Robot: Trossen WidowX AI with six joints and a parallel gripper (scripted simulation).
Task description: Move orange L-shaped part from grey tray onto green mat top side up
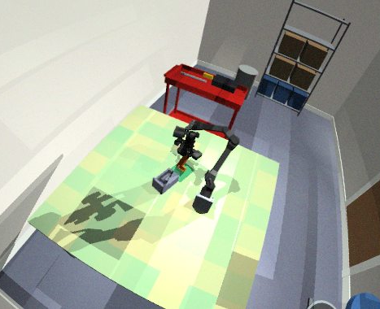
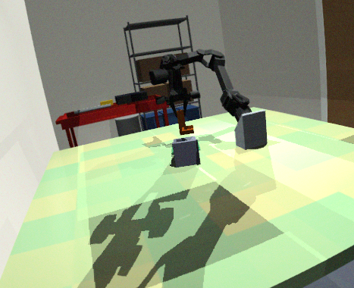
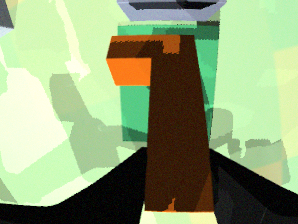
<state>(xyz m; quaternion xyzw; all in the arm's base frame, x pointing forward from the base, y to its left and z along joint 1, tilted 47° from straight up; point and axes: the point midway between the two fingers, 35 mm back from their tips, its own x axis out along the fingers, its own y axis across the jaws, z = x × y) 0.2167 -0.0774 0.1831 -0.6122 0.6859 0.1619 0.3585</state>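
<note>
My gripper tip is now 2 cm to the right of the green mat and 14 cm above it. From my gripper tip the other things lie so: orange l-shaped part (1 cm behind, 3 cm to the left, 3 cm below).
</note>
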